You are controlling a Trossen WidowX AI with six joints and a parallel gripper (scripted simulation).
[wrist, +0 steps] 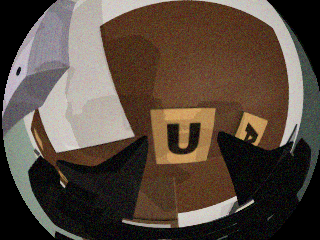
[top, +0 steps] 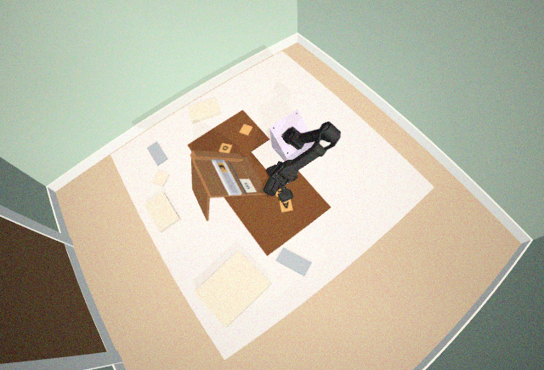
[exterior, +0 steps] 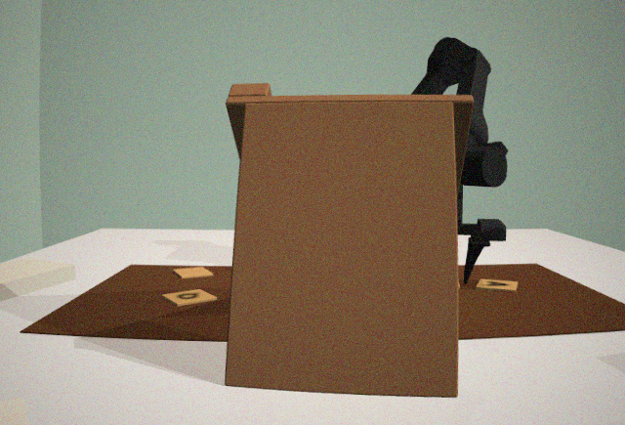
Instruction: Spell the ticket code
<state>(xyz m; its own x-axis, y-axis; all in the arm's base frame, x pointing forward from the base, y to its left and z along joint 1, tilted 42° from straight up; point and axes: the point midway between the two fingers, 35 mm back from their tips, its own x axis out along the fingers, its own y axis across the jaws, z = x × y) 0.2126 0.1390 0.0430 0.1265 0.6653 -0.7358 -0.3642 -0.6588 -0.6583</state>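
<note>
The white ticket is 120 mm ahead of my gripper tip, 100 mm to the right of it and 80 mm above it. Also, from my gripper tip: brown mat (160 mm to the right).
</note>
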